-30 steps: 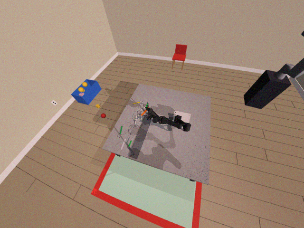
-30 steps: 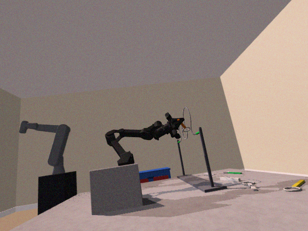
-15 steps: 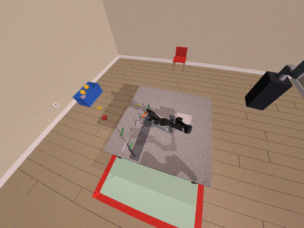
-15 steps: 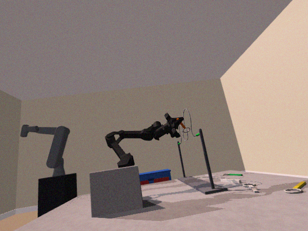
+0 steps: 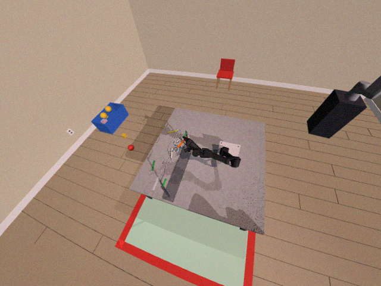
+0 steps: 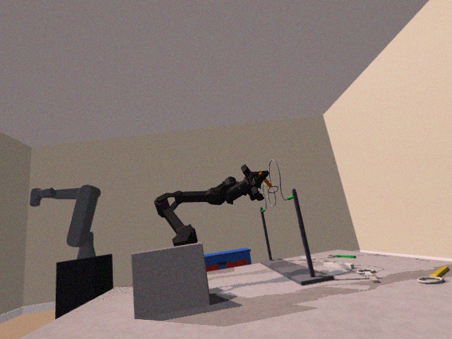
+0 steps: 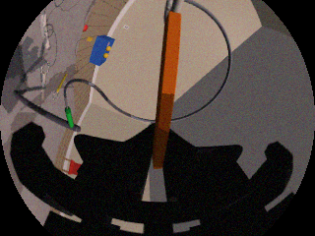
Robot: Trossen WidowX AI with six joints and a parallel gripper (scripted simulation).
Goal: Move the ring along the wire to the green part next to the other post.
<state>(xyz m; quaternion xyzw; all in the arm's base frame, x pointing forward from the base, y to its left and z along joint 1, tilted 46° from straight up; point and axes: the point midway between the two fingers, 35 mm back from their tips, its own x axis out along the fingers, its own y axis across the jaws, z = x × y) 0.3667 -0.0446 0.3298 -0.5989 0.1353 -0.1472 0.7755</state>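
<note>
The orange-handled ring is 70 mm to the left of my gripper tip, 40 mm below it and 10 mm ahead of it.
</note>
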